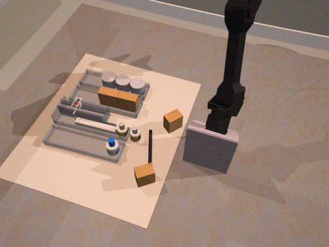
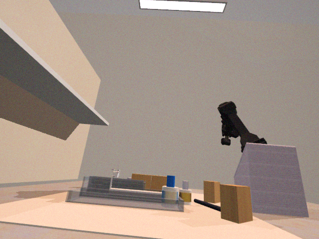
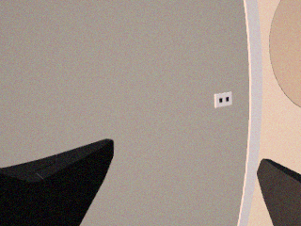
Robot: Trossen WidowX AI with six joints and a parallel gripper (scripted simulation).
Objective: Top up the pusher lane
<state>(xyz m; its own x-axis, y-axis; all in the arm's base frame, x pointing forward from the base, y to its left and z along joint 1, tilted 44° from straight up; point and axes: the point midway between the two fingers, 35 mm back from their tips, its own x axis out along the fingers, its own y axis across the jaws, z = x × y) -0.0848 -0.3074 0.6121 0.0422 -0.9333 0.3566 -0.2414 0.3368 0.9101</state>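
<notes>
My gripper tip is now 74 cm to the right of the black rod, 36 cm above it and 28 cm short of it. From my gripper tip the other things lie so: blue-lidded jar: 80 cm to the left, 39 cm ahead, 33 cm below.
</notes>
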